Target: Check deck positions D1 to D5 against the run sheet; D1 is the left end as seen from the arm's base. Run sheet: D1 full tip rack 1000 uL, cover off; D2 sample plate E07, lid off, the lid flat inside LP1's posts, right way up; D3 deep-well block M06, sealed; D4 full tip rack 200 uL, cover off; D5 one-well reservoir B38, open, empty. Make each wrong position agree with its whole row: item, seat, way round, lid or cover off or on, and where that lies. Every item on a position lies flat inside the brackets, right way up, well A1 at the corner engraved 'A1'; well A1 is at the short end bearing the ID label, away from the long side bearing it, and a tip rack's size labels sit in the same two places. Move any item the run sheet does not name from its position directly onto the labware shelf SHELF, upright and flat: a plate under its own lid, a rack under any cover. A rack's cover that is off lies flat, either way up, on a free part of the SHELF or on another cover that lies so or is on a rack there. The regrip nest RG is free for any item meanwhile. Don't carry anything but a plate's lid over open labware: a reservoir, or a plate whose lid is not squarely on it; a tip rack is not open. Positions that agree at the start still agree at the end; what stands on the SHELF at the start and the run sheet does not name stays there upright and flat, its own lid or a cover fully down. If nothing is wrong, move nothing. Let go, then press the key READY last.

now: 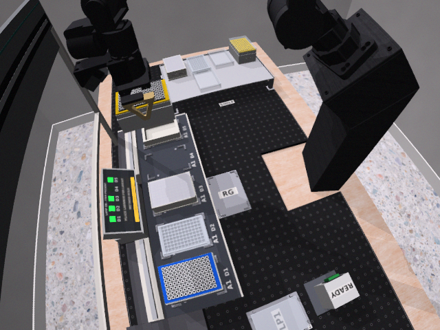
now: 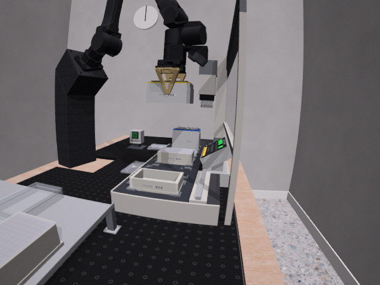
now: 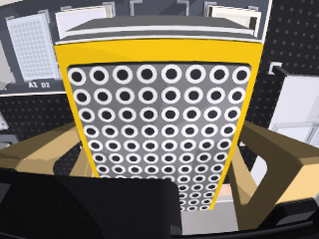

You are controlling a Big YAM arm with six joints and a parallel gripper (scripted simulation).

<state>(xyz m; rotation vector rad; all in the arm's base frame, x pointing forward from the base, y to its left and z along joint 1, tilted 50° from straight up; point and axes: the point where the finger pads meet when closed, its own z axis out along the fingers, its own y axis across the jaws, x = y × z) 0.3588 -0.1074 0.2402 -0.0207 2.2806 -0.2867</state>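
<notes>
My hand is 24 cm above the one-well reservoir, 12 cm to the left of it and 1 cm past it. Also, from my hand: regrip nest: 30 cm below, 16 cm to the left, 14 cm behind; then clear well plate: 25 cm to the left, 24 cm below, 3 cm ahead; then yellow-rimmed tip rack: 1 cm behind, 1 cm above.
</notes>
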